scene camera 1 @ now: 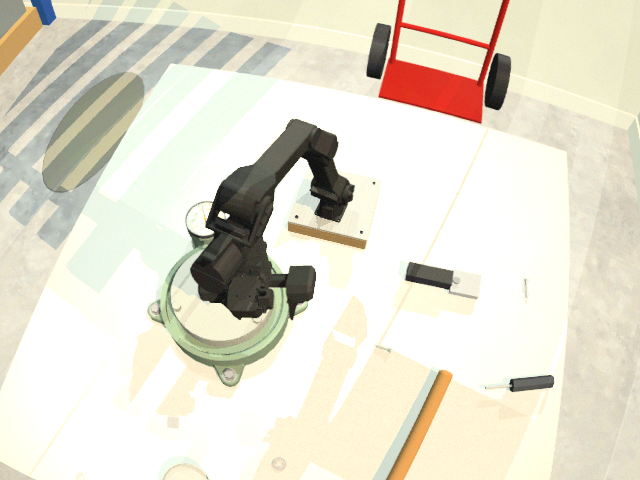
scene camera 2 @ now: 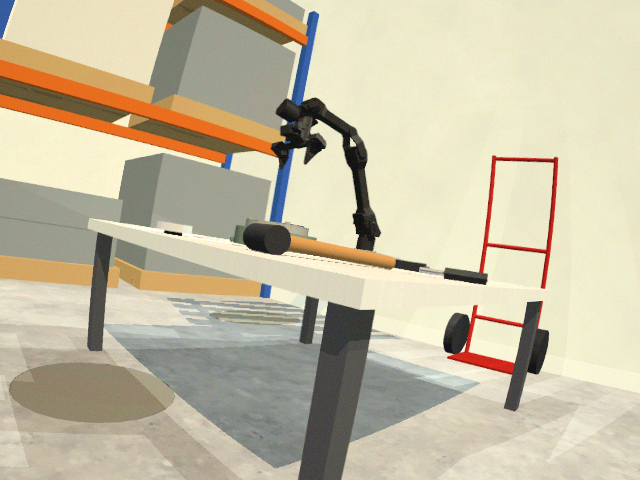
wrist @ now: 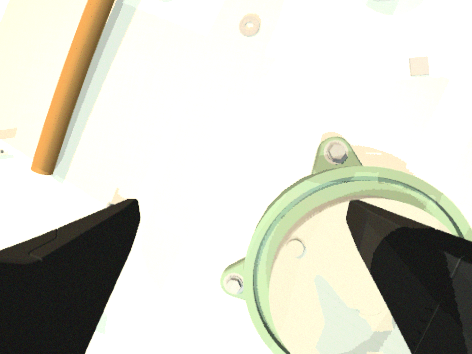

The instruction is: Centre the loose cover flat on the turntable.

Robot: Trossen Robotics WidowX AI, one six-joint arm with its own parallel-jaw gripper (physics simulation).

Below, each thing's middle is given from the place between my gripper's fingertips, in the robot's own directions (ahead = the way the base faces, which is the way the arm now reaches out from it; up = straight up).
Scene:
I see the round cover (scene camera 1: 211, 323) 19 cm below my hand, 15 cm to the right of it and 8 cm behind it. Also, from my hand: hammer (scene camera 2: 273, 239) (32 cm to the left, 24 cm below, 10 cm ahead).

